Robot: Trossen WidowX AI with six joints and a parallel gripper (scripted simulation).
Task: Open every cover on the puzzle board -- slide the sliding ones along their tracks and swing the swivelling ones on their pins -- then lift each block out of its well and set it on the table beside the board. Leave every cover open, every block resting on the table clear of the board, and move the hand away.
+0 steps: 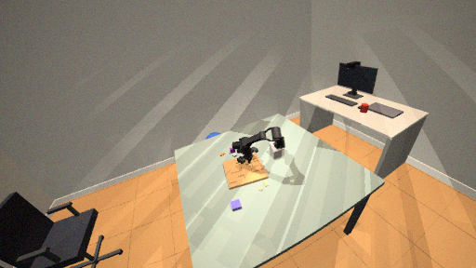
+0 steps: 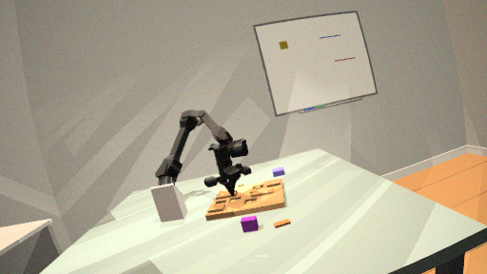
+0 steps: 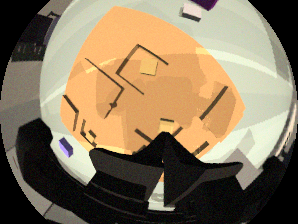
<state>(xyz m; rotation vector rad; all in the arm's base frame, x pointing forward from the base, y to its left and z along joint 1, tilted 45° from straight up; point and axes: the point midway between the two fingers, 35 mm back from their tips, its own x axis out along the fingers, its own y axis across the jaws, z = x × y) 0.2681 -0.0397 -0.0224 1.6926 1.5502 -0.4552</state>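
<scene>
My gripper tip is now 60 mm short of the wooden puzzle board, 10 mm to the right of it and 20 mm above it. From my gripper tip the other things lie so: violet block (270 mm ahead, 260 mm to the left, 30 mm below); then small yellow piece (10 mm ahead, 230 mm to the left, 40 mm below).
</scene>
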